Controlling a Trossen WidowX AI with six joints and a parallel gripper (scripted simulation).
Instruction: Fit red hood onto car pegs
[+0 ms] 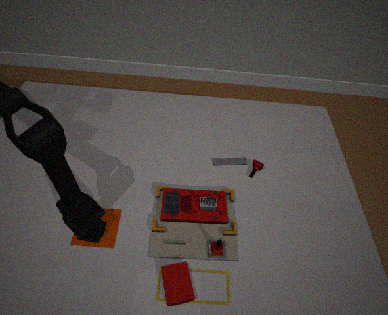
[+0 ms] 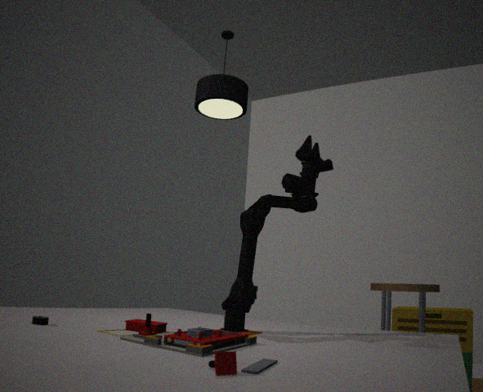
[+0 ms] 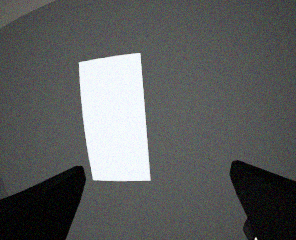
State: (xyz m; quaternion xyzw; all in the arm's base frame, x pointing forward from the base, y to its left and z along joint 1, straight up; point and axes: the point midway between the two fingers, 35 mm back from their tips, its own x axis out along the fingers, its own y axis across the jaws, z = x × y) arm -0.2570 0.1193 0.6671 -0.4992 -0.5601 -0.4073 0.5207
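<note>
Now: gripper tip 530 mm short of the red hood, 220 mm to the left of it and 690 mm above it. Round my gripper tip: jig plate: 550 mm ahead, 20 mm to the right, 690 mm below.
</note>
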